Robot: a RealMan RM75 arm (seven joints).
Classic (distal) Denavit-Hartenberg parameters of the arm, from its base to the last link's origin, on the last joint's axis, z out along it. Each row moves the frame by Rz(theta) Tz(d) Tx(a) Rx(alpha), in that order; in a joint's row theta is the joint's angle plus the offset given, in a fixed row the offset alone. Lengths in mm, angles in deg.
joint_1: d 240.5  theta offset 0  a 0  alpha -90
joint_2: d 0  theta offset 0  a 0  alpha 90
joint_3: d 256  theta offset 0  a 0  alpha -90
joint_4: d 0  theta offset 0  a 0  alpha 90
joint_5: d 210  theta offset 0  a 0  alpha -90
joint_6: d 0  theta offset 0  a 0  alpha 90
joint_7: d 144  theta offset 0  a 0  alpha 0
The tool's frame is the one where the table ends.
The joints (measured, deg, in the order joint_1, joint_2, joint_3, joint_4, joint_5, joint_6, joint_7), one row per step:
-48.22 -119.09 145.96 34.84 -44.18 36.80 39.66
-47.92 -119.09 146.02 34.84 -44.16 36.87 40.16
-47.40 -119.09 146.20 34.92 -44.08 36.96 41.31
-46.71 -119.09 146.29 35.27 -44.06 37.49 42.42
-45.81 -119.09 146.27 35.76 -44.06 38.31 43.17
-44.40 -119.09 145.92 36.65 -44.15 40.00 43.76
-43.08 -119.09 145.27 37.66 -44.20 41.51 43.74
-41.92 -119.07 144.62 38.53 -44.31 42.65 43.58
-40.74 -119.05 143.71 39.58 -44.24 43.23 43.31
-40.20 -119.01 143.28 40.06 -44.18 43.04 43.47
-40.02 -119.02 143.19 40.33 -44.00 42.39 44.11
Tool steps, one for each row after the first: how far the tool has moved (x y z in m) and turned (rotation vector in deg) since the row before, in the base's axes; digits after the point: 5 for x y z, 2 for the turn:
-0.00190 -0.00073 -0.00008 0.23 0.32 -0.08
-0.00299 -0.00175 -0.00051 0.45 0.77 -0.39
-0.00172 -0.00246 0.00019 0.51 0.12 -0.49
-0.00165 -0.00286 0.00087 0.46 -0.52 -0.22
-0.00086 -0.00369 0.00304 0.77 -1.85 -0.05
0.00022 -0.00273 0.00381 0.60 -2.35 0.36
-0.00041 -0.00179 0.00371 0.51 -2.07 0.59
-0.00039 -0.00131 0.00354 0.37 -1.91 0.84
-0.00112 -0.00032 0.00107 0.17 -0.32 0.48
-0.00061 -0.00065 -0.00115 0.02 0.74 -0.02

